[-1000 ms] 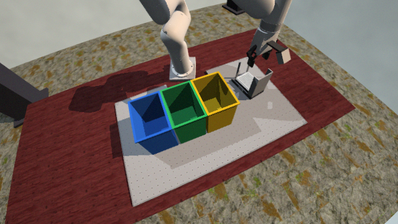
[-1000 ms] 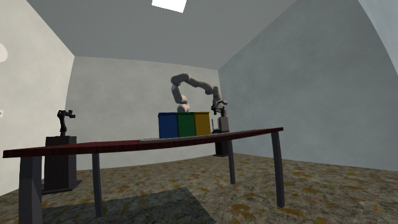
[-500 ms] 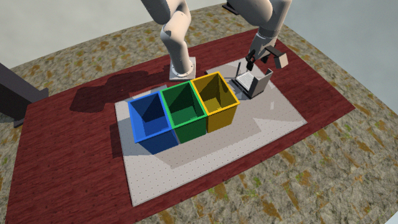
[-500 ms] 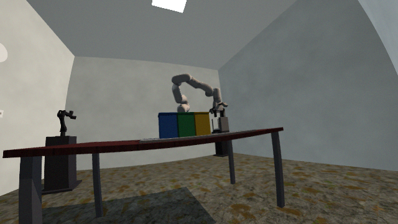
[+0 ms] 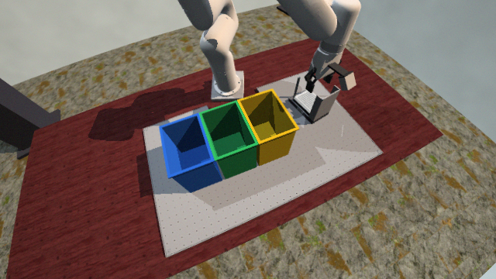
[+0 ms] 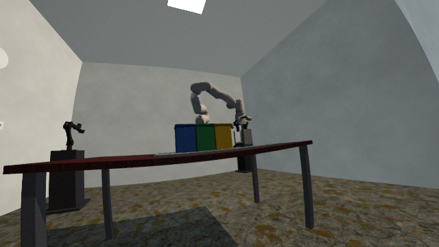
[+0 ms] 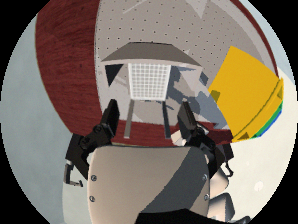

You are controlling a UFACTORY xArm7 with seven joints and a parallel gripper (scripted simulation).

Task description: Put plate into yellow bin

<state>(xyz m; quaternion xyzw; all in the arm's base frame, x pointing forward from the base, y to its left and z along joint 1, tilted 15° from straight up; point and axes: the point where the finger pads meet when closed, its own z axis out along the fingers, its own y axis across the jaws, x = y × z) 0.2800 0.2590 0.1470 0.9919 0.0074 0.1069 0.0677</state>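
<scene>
The white 96-well plate lies 11 cm below my hand. Also, from my hand: dark plate: 12 cm below; then grey side wall: 7 cm ahead, 6 cm below; then yellow bin: 3 cm ahead, 26 cm to the right, 6 cm below.
</scene>
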